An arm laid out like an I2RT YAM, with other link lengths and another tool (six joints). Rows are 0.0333 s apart.
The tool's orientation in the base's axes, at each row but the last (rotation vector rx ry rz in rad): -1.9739 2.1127 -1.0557; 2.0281 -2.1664 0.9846; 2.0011 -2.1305 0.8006; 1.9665 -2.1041 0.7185; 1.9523 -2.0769 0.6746; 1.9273 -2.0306 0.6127; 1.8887 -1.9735 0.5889; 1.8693 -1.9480 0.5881; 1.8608 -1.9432 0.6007; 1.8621 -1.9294 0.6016; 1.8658 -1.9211 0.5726
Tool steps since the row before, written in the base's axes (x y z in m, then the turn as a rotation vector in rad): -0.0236 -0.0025 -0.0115 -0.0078 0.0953 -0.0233; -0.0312 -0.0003 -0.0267 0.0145 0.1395 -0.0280; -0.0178 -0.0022 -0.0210 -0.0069 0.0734 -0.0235; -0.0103 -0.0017 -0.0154 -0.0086 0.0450 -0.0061; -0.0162 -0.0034 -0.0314 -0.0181 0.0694 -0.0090; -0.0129 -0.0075 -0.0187 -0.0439 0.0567 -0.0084; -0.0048 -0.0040 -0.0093 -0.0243 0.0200 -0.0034; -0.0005 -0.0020 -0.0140 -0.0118 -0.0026 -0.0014; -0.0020 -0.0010 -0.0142 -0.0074 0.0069 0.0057; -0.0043 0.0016 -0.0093 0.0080 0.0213 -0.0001; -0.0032 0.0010 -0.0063 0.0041 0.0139 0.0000
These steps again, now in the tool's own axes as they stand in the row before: 0.0019 0.0263 -0.0016 -0.0937 0.0132 -0.0269; -0.0060 0.0396 0.0091 -0.1388 -0.0067 -0.0340; -0.0048 0.0233 0.0141 -0.0749 0.0129 -0.0143; -0.0041 0.0135 0.0121 -0.0418 0.0103 -0.0169; -0.0096 0.0216 0.0265 -0.0638 0.0206 -0.0271; -0.0013 0.0148 0.0188 -0.0504 0.0459 -0.0238; -0.0011 0.0052 0.0098 -0.0175 0.0250 -0.0083; -0.0058 0.0010 0.0129 0.0020 0.0118 0.0024; -0.0068 0.0026 0.0124 -0.0023 0.0074 -0.0087; -0.0063 0.0047 0.0068 -0.0181 -0.0075 -0.0116; -0.0042 0.0033 0.0047 -0.0117 -0.0038 -0.0076
